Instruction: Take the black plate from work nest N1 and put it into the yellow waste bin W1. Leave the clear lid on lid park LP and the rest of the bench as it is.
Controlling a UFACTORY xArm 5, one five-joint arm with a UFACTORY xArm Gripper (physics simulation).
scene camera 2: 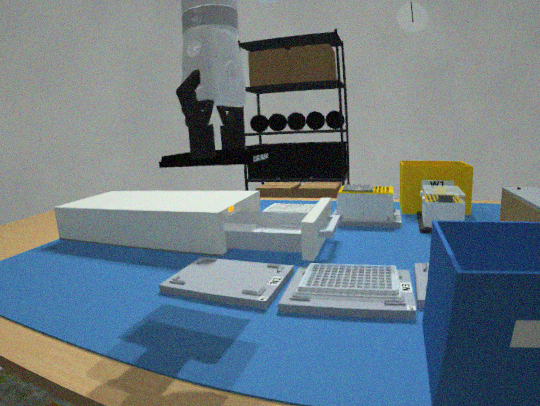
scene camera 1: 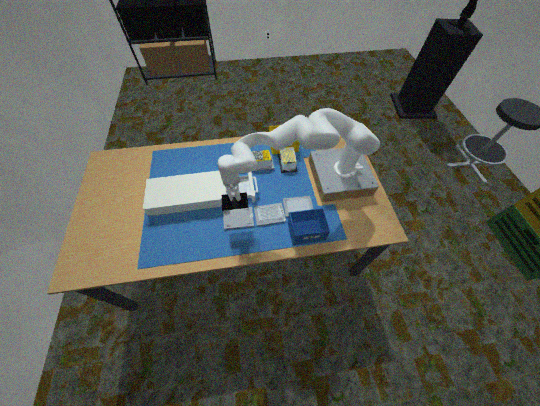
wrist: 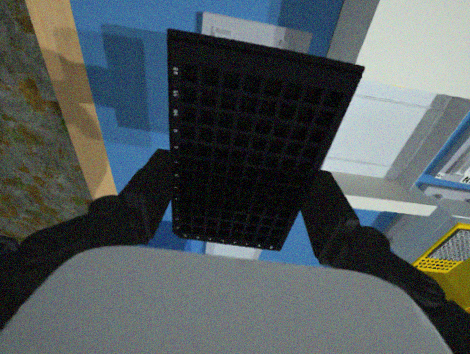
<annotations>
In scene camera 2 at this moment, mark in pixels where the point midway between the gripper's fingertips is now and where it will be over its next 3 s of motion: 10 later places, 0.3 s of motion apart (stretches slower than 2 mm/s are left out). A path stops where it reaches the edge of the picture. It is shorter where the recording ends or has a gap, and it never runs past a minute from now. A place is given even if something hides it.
The gripper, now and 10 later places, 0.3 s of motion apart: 219, 155; 266, 167; 266, 155; 295, 159; 301, 150; 314, 148; 331, 146; 338, 143; 356, 142; 372, 145; 378, 142
</annotations>
